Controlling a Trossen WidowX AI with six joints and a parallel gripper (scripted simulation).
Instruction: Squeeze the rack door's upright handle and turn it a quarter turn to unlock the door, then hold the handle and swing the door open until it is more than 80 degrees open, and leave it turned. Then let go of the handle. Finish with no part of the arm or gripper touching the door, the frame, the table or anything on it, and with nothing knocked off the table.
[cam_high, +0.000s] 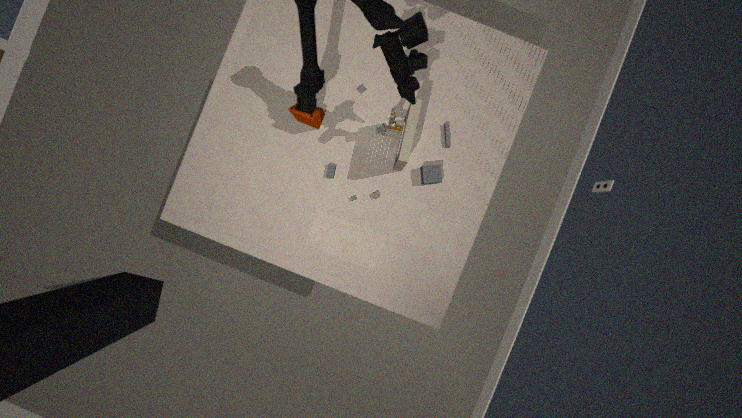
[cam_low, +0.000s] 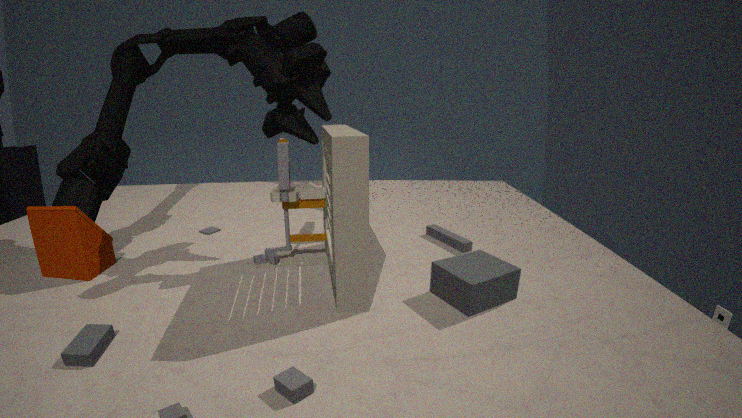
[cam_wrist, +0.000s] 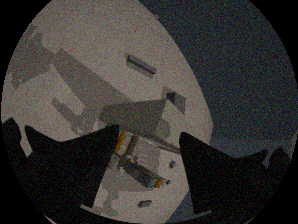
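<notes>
My gripper tip is now 60 mm past the upright orange handle, 60 mm to the left of it and 70 mm above it. The rest, counted from my gripper tip: grey bar: 190 mm ahead, 20 mm to the right, 170 mm below; grey box: 160 mm ahead, 210 mm to the right, 160 mm below.
</notes>
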